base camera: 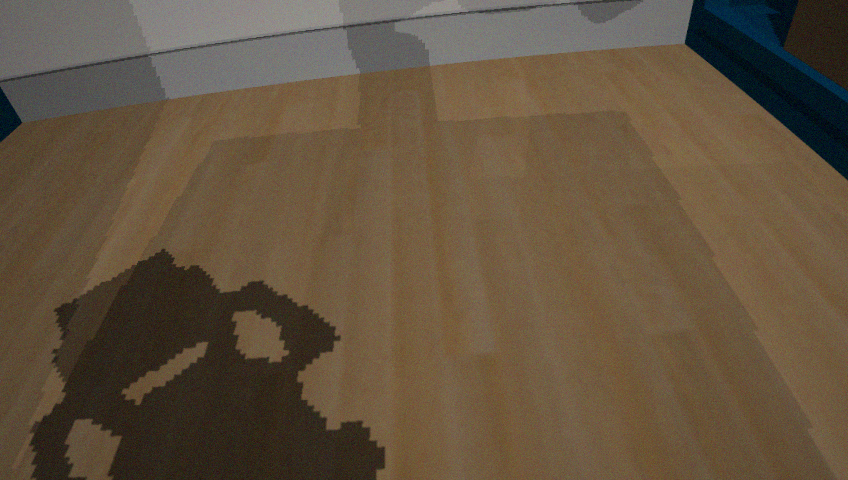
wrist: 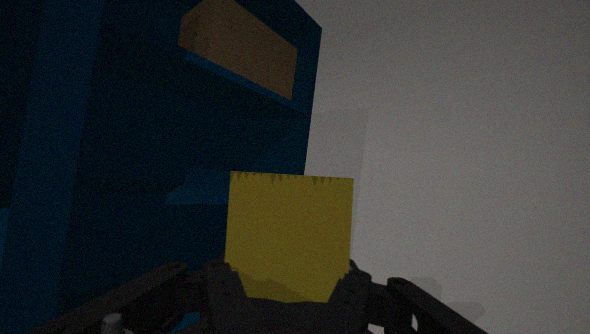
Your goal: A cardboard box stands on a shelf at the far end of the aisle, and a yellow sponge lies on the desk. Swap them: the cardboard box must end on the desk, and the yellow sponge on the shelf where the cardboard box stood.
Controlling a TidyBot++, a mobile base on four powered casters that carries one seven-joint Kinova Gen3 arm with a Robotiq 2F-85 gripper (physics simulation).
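Frame: origin at the arm's base, x left, y ahead, z down, level; metres.
Where they show: gripper, fingertip midpoint: point(wrist: 288, 260).
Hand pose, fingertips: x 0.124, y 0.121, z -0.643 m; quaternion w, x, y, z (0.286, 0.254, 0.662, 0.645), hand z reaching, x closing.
Each offset is from my fingertips to the top centre of the thing. "spot": to the spot under its first point. Level surfaces: height alone.
My gripper point(wrist: 288, 260) is shut on the yellow sponge @[dx -0.014, dy -0.015, dz -0.060 m] point(wrist: 290, 230) and holds it upright in front of the wrist camera. A brown, box-shaped thing @[dx +0.854, dy +0.419, dz -0.679 m] point(wrist: 240, 50) stands on an upper level of the blue shelf unit point(wrist: 55, 150), at the upper left of the wrist view. It is dim, and I cannot tell if it is the cardboard box of the task. The sponge hides part of the shelf unit's lower right side. The desk does not show in either view.
A pale wall point(base camera: 249, 23) point(wrist: 475, 150) closes the aisle, right of the shelf unit in the wrist view. In the base view, a blue shelf base point(base camera: 767, 89) with a dark brown thing @[spot: dx -0.594, dy +0.590, dz +0.929 m] point(base camera: 824, 44) stands at right. The arm's shadow lies on the wooden floor @[dz +1.039 m] point(base camera: 535, 267).
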